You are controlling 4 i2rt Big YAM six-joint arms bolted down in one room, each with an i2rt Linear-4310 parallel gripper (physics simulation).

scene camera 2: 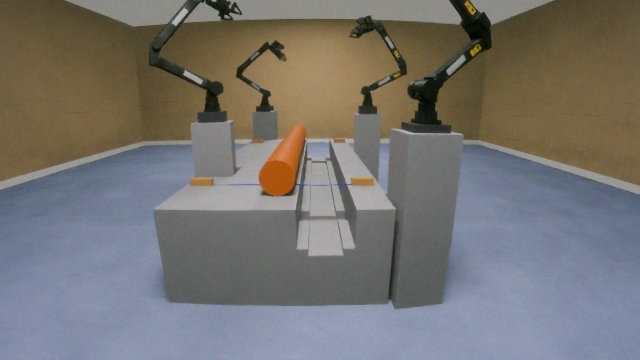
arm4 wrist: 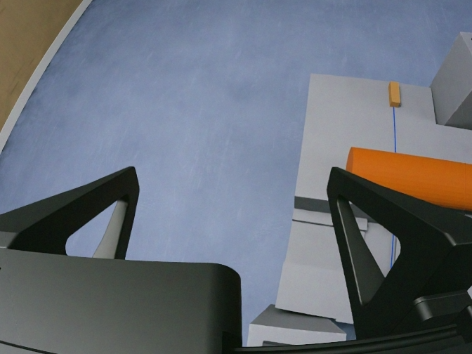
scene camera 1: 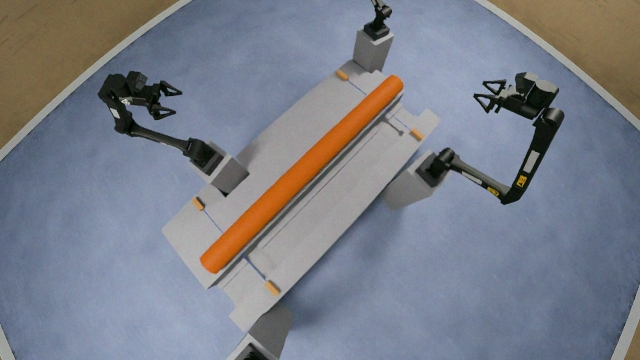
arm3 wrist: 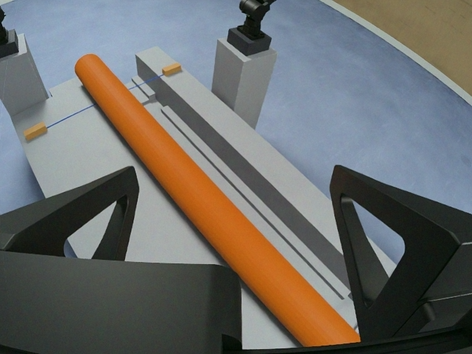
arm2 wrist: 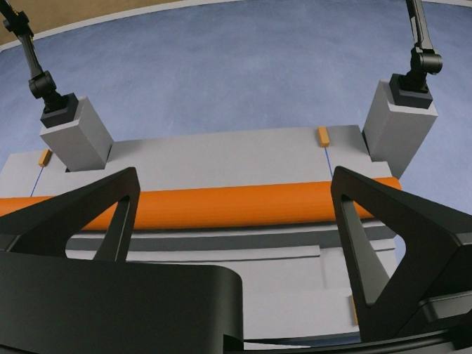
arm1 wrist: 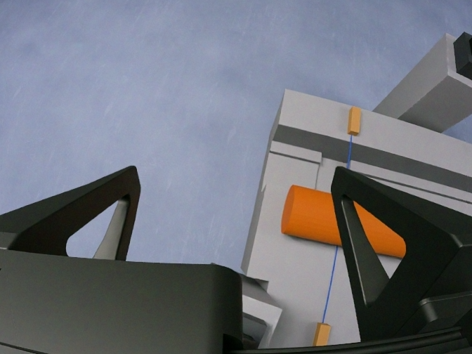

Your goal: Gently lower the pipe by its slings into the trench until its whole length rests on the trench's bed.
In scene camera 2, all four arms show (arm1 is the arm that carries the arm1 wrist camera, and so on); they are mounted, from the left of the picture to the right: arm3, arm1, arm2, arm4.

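The orange pipe (arm1 wrist: 310,212) (arm2 wrist: 235,207) (arm3 wrist: 185,192) (arm4 wrist: 410,175) (scene camera 1: 300,175) (scene camera 2: 282,170) lies lengthwise on the block's wide bank, left of the trench (scene camera 2: 325,200) in scene camera 2. Two blue slings cross beneath it and over the trench. The near sling has orange end handles (scene camera 2: 202,181) (scene camera 2: 362,181); the far one has handles (scene camera 2: 257,140) (scene camera 2: 339,140). My arm1 gripper (arm1 wrist: 235,170), arm2 gripper (arm2 wrist: 235,170), arm3 gripper (arm3 wrist: 234,170) and arm4 gripper (arm4 wrist: 232,170) are all open and empty, high above and apart from pipe and handles.
The grey block (scene camera 1: 187,245) (scene camera 2: 225,255) has a stepped trench bed. Tall grey pedestals (scene camera 2: 212,150) (scene camera 2: 265,125) (scene camera 2: 367,142) (scene camera 2: 422,215) stand at its sides and carry the arms. Blue floor (scene camera 1: 450,275) (scene camera 2: 75,250) surrounds them, bounded by brown walls (scene camera 2: 65,90).
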